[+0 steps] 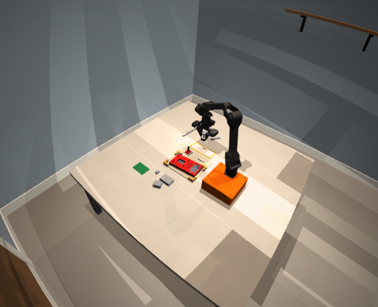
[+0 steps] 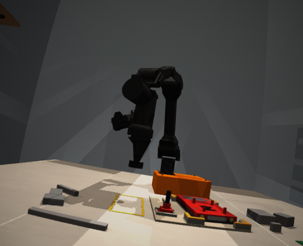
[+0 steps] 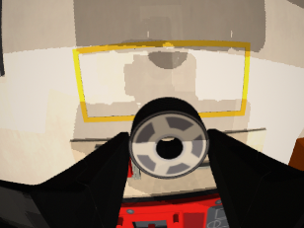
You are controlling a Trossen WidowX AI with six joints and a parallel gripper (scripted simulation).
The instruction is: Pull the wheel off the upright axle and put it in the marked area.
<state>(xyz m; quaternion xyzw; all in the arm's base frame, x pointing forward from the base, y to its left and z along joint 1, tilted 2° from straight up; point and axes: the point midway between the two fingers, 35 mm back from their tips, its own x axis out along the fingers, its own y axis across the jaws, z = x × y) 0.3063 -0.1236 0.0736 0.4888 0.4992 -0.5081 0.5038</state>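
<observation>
My gripper tip is now 90 mm to the right of the black axle, 80 mm above it and 50 mm short of it. The rest, counted from my gripper tip: long grey bar: 200 mm ahead, 110 mm below, 100 mm to the right; wheel: right at my gripper tip; green patch: 420 mm to the left, 190 mm ahead, 110 mm below.
</observation>
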